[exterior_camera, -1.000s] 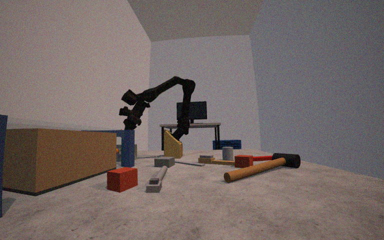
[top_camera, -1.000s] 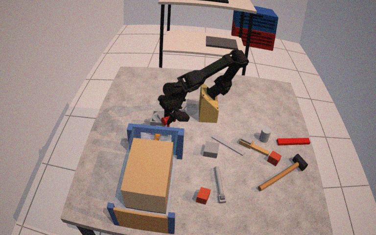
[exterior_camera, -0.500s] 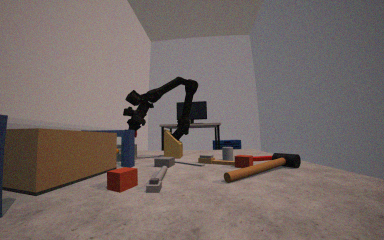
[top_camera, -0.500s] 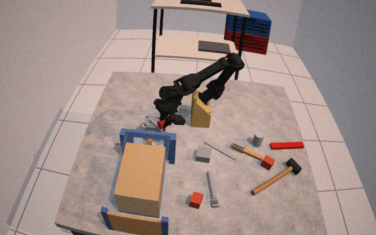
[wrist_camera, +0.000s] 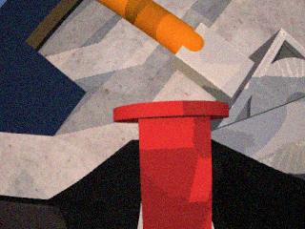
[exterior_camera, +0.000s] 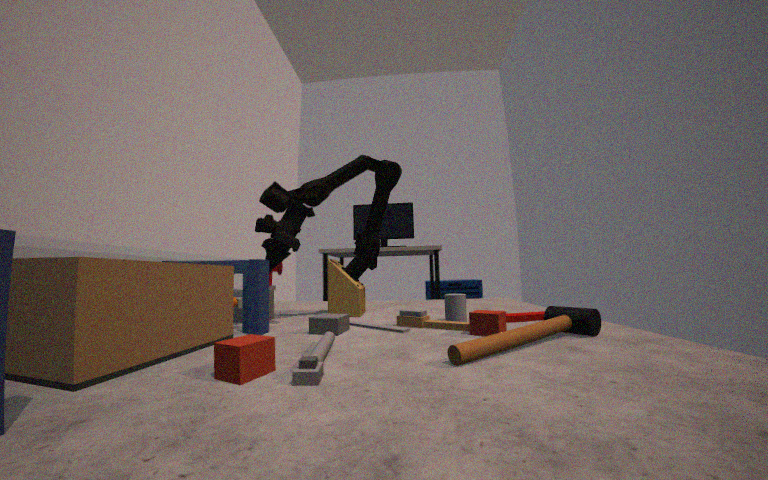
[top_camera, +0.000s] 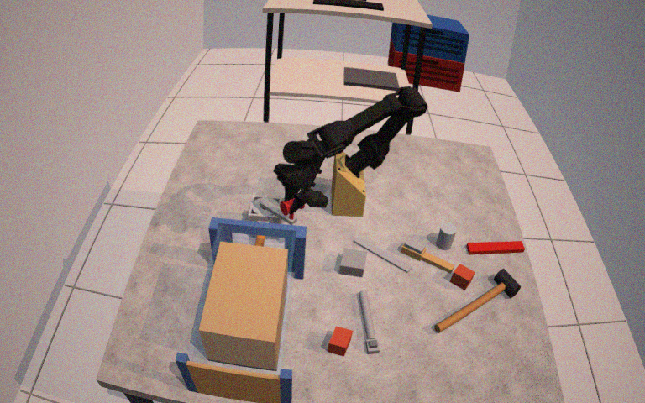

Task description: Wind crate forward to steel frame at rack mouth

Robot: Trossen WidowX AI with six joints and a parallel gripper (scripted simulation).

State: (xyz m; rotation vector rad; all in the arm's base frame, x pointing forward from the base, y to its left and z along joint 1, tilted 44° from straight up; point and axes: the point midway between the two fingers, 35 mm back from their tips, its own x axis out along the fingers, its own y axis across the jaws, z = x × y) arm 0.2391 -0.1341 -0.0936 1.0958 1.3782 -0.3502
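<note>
My gripper tip is now 3 cm past the grey crank arm, 2 cm to the left of it and 3 cm above it. From my gripper tip the other things lie so: grey winch (8 cm behind, 8 cm to the right, 10 cm below); red knob (1 cm behind, 1 cm to the left); blue frame (10 cm ahead, 7 cm to the right, 3 cm below).
</note>
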